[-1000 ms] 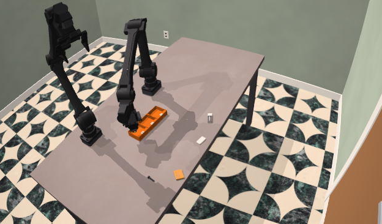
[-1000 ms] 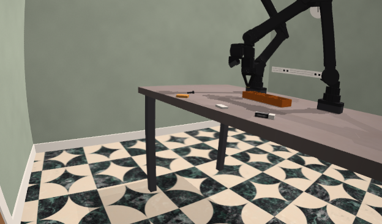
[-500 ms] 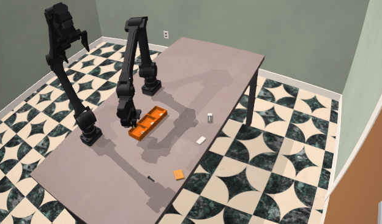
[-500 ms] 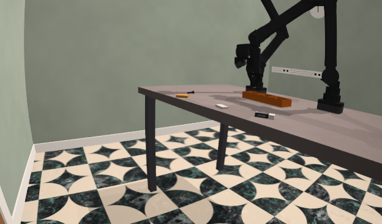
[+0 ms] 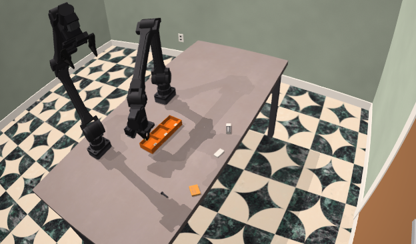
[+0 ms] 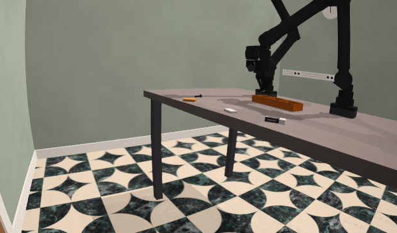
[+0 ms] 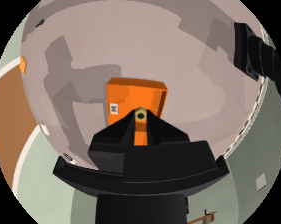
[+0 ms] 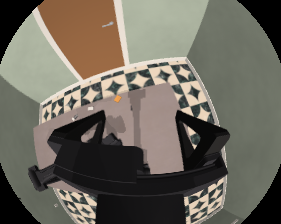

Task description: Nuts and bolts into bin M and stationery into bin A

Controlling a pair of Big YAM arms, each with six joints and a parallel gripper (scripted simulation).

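The black bolt lies 26 cm ahead of my left hand, 17 cm to the right of it and 6 cm below it. From my left hand the other things lie so: orange double bin 10 cm to the left, 5 cm below; then brass nut 1 cm below; then white eraser 32 cm ahead, 16 cm to the left, 6 cm below.
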